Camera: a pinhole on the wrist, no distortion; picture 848 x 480 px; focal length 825.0 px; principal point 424.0 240.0 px. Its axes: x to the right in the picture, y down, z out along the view. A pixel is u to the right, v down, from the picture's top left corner.
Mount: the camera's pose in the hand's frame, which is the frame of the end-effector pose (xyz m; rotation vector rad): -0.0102 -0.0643 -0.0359 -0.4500 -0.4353 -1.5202
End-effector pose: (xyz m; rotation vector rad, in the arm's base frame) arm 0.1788 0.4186 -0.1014 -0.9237 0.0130 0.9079
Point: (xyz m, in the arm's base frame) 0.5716 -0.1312 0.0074
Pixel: behind the camera
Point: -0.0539 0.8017 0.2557
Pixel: 801.1 207.0
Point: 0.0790 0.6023 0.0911
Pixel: 779.6 223.3
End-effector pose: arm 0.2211 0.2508 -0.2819 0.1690 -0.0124 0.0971
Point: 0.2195 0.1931 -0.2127
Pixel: 769.4 266.3
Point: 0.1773 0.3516 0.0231
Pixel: 395.5 196.6
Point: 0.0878 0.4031 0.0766
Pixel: 338.4 54.1
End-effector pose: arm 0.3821 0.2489 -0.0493 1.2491 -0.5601 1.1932
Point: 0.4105 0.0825 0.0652
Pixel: 532.8 417.6
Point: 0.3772 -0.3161 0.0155
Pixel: 663.2 20.0
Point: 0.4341 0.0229 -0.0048
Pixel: 708.8 175.1
